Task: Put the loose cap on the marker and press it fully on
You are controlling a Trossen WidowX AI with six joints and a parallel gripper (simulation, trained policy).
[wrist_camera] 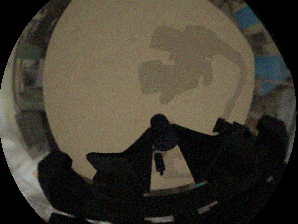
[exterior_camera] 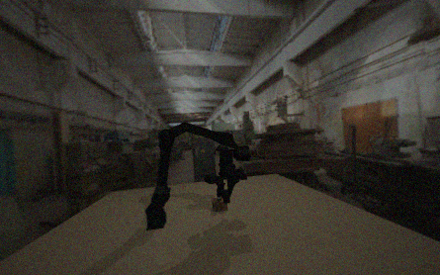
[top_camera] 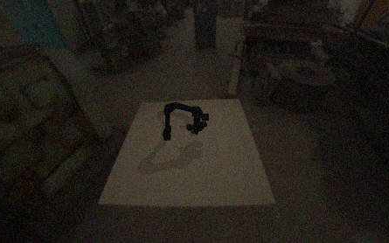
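Right now my gripper tip is 20 mm past the dark marker and 90 mm to the right of it. The rest, counted from my gripper tip: dark cap (right at my gripper tip); then small tan holder block (20 mm behind, 90 mm to the left, 60 mm below).
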